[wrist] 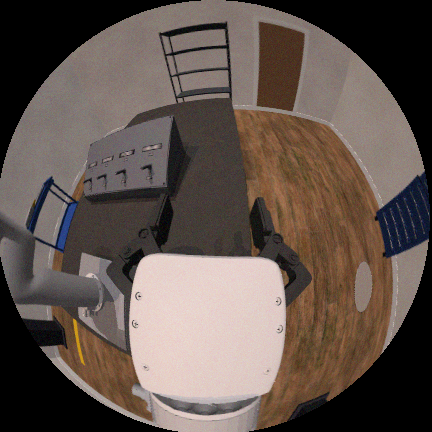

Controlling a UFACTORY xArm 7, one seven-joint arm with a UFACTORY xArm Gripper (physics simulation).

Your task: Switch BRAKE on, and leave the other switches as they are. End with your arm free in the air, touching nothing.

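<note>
A grey switch panel box with a sloped face stands on the dark table at the upper left of the wrist view. Four lever switches sit in a row on it: one at the right, one left of it, another and one at the far left. A small label plate is above each; the lettering is too small to read, so I cannot tell which is BRAKE. My gripper is open with nothing between its fingers. It is to the right of the panel and apart from it.
The dark table runs under the panel, its right edge beside my fingers. The arm's base stands at the lower left. A black shelf rack and a brown door are at the back. Blue furniture is at the far right.
</note>
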